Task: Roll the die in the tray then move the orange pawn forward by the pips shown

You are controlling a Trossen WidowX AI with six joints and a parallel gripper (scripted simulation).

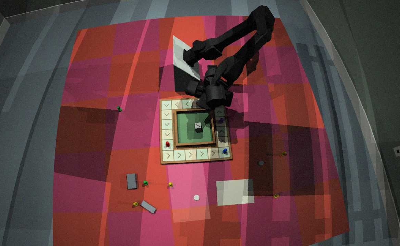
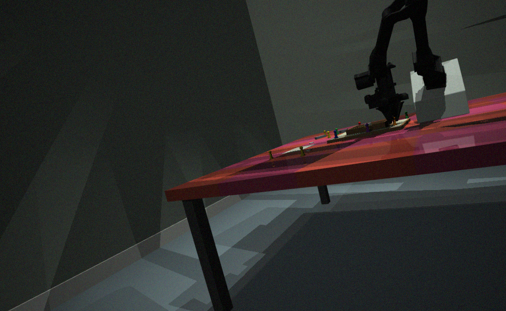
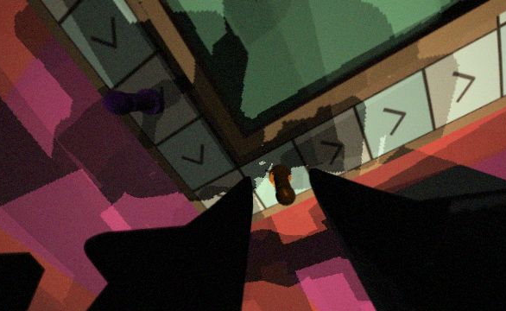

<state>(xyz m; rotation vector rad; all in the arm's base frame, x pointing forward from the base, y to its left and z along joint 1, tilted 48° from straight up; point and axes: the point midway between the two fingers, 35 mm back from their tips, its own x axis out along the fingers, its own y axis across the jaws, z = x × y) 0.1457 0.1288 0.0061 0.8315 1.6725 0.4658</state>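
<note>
My gripper tip is 8 cm short of the purple pawn and 6 cm to the right of it. The rest, counted from my gripper tip: orange pawn: right at my gripper tip; then green tray: 11 cm ahead, 5 cm to the right, 2 cm below; then grey-white die: 11 cm ahead, 4 cm to the right.
</note>
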